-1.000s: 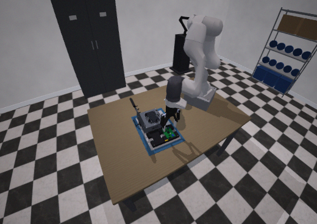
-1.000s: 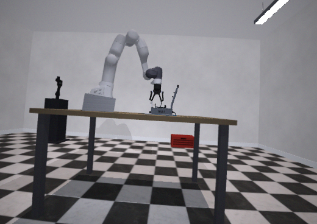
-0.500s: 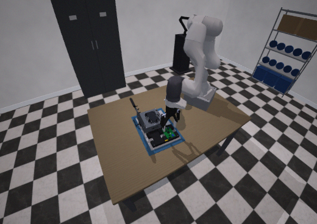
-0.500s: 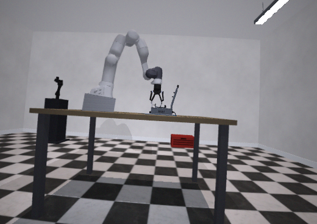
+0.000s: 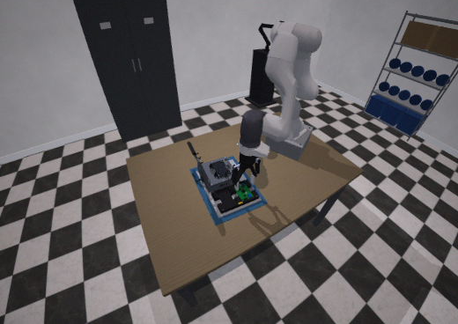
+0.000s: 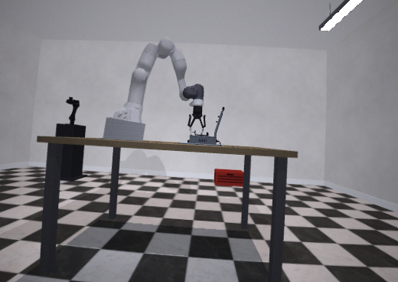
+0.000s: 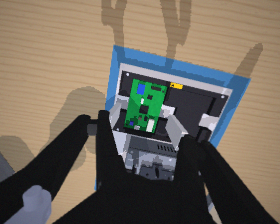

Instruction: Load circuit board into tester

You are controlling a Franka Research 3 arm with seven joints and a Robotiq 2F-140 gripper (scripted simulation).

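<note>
The green circuit board is 70 mm below my hand. Also, from my hand: tester lid: 190 mm to the right, 170 mm ahead, 90 mm above.
</note>
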